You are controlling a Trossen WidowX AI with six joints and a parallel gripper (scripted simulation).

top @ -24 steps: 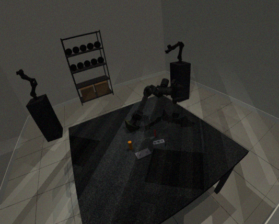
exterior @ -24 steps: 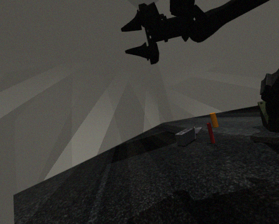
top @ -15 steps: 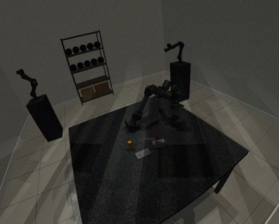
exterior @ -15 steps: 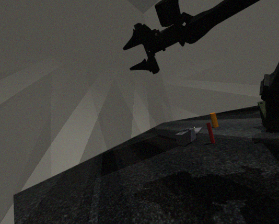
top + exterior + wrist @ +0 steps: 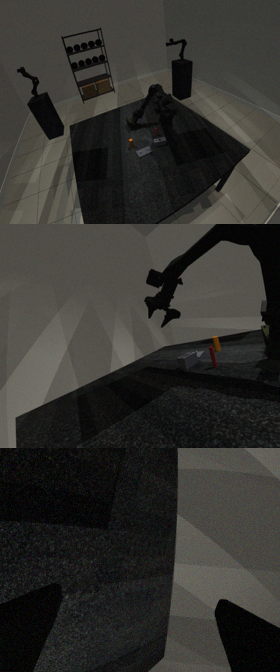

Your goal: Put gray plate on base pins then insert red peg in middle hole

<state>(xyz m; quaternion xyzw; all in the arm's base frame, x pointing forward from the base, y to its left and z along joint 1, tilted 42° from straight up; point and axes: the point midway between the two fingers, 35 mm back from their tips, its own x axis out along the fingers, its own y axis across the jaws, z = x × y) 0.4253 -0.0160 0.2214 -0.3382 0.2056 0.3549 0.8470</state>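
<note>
My gripper tip is 100 mm past the gray plate, 30 mm to the left of it and 200 mm above it. The rest, counted from my gripper tip: orange cylinder 200 mm behind, 250 mm to the right, 200 mm below; red peg 220 mm behind, 200 mm below; base 90 mm behind, 180 mm to the right, 230 mm below.
</note>
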